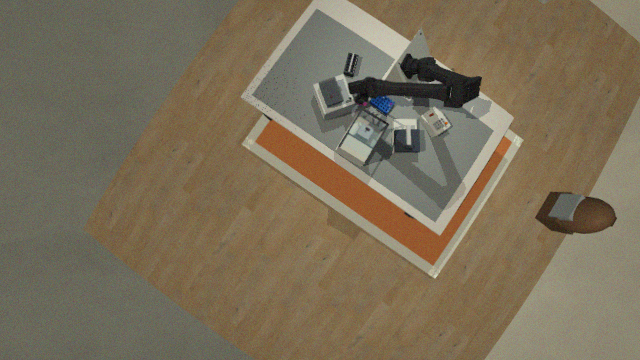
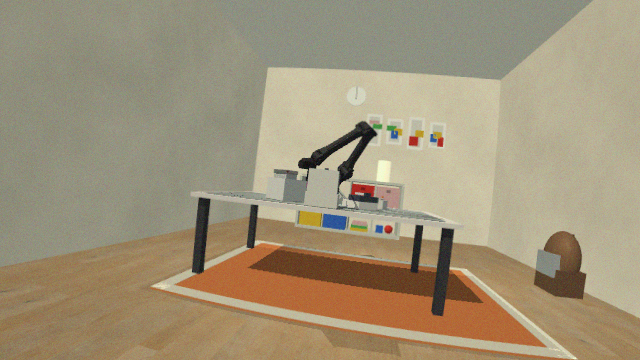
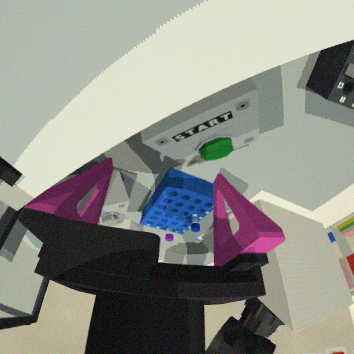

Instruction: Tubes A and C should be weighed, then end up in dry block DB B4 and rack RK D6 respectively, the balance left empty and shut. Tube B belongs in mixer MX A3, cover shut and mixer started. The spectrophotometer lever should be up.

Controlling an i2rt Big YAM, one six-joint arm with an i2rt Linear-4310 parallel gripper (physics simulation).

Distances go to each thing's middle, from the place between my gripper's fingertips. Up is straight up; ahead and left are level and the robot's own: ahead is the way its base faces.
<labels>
The grey box with green START button [image 3: 211, 127] lies 6 cm to the right of my hand and 2 cm below it. From my hand the other things lie so: grey PRINT button box [image 3: 116, 200] 11 cm to the left, 9 cm ahead, 2 cm below; glass-box balance [image 1: 366, 130] 23 cm ahead, 11 cm to the left, 5 cm above.
</labels>
